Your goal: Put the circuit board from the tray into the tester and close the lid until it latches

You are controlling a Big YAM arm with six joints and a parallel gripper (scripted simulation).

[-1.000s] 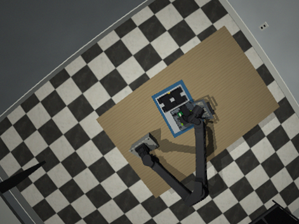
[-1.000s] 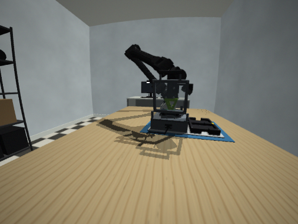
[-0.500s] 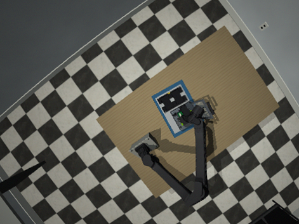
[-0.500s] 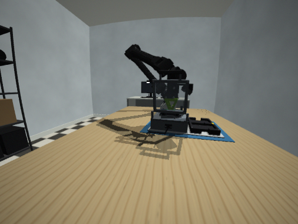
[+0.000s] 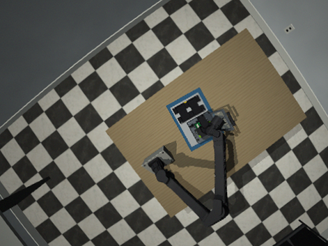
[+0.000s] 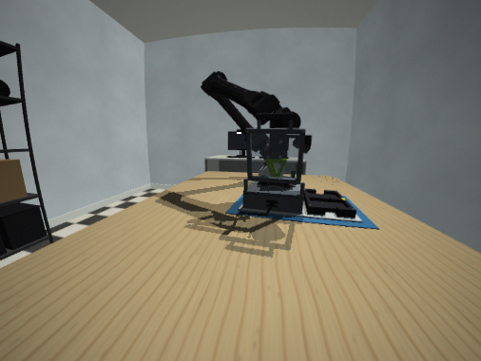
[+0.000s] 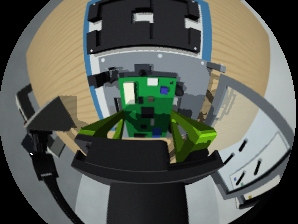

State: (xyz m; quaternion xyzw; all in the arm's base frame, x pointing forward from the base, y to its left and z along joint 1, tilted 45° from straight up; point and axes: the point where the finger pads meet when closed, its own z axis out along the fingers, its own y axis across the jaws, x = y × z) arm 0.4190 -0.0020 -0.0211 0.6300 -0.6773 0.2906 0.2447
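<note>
My gripper is now right at the green circuit board. The rest, counted from my hand: tester plate (10 mm ahead, 10 mm to the left, 20 mm below); then clear lid (120 mm ahead, 10 mm to the right, 90 mm above).
</note>
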